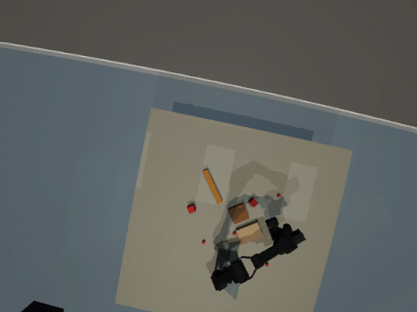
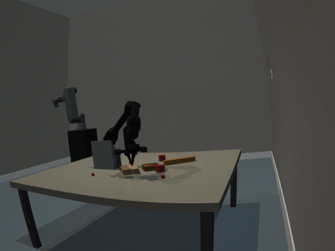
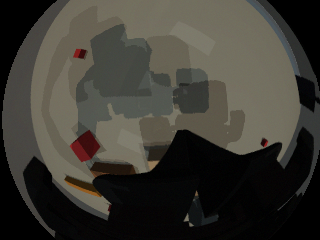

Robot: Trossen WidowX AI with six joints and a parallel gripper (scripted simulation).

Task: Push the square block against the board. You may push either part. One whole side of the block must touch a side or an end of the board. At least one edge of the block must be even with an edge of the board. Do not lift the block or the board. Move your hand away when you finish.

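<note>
Now: the square block 200 mm to the left of my gripper tip, 50 mm below it and 30 mm ahead of it. From my gripper tip the other things lie so: board 390 mm to the left, 160 mm ahead, 50 mm below.
</note>
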